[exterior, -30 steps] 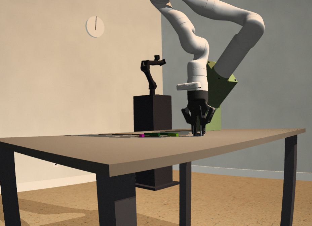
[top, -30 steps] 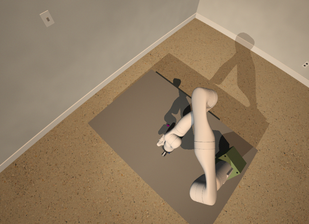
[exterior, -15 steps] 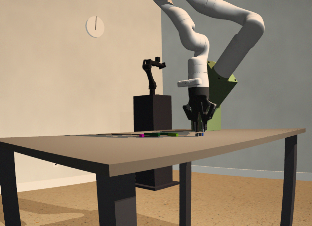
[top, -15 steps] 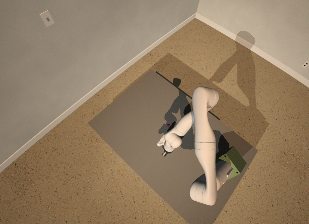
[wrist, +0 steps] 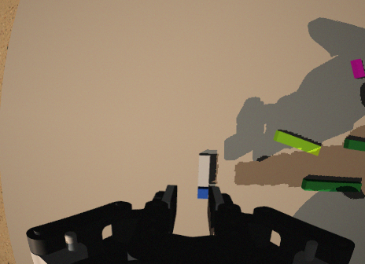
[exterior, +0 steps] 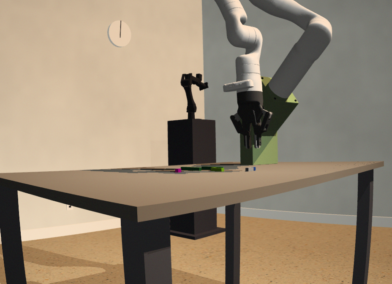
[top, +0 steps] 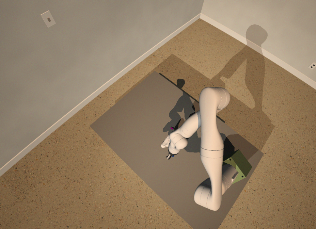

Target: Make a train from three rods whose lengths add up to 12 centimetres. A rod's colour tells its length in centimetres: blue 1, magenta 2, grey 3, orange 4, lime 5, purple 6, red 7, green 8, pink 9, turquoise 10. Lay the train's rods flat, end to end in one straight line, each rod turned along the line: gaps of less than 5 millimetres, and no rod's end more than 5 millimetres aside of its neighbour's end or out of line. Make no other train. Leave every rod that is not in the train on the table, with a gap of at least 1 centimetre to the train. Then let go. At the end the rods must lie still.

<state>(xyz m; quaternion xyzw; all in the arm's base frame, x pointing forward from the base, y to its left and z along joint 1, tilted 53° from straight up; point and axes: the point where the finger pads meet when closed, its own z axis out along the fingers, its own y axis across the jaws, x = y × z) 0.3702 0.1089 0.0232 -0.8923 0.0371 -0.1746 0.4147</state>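
Now: hand 5 cm short of the green rod, 20 cm to the left of it and 8 cm above it. Round my hand: blue rod (2 cm behind, 1 cm to the right, 8 cm below); lime rod (4 cm ahead, 10 cm to the right, 8 cm below); grey rod (1 cm ahead, 1 cm to the right, 8 cm below).
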